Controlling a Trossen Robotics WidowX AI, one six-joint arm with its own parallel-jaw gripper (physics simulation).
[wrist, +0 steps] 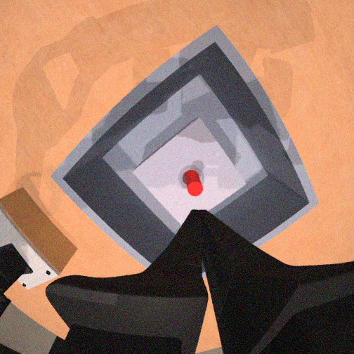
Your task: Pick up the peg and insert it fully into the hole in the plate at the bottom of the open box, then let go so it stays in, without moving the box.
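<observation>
The red peg [193,183] stands in the hole of the pale square plate [165,175] at the bottom of the open grey box [280,190]. Its round top sticks up above the plate, and the dark rim of the hole shows at its left. How deep it sits cannot be told. My gripper [197,215] is shut with nothing between its fingertips. In the wrist view the tips show just below the peg's top, apart from it, over the near part of the box. The fingers hide the box's near corner.
An orange table surface [35,30] with shadows of the arm surrounds the box. At the lower left stands a brown block-like part [42,227] beside a white and black part [35,272], outside the box.
</observation>
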